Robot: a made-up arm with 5 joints.
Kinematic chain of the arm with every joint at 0, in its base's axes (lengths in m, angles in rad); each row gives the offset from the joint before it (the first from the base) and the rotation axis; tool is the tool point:
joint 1: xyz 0 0 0.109 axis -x
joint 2: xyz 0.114 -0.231 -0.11 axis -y
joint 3: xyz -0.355 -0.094 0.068 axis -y
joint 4: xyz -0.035 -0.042 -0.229 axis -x
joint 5: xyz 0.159 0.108 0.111 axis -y
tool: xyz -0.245 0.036 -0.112
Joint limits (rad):
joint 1: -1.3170..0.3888
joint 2: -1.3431..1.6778
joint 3: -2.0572..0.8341
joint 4: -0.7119..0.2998
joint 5: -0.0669..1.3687
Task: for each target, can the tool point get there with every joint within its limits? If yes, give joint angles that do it. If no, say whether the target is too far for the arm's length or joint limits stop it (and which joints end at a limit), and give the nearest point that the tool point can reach.
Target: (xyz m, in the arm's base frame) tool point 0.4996 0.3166 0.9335
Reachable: no: joint limits stop it (at a limit: joint 1, joint 2, joint 3, joint 4) | nearest point 0.2305 -0.0130 0.7647 | short by 0.458 m
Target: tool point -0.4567 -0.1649 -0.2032
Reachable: yes | joints -0.1830 0.5672 -1.5559 -0.3496 0.1534
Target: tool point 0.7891 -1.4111 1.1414
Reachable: no: too far | nearest point 0.1631 -0.5761 0.5305 | short by 1.209 m
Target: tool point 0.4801 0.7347 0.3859
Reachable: no: joint limits stop it (at a limit: joint 1, joint 2) | nearest point 0.3686 0.5347 -0.1928 | short by 0.622 m
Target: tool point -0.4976 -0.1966 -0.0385
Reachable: yes | joints -1.1453 -0.0535 -1.7746 -0.1115 0.3364
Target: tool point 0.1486 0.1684 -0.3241
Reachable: yes | joints -0.8787 0.5172 0.2343 0.0185 1.2487
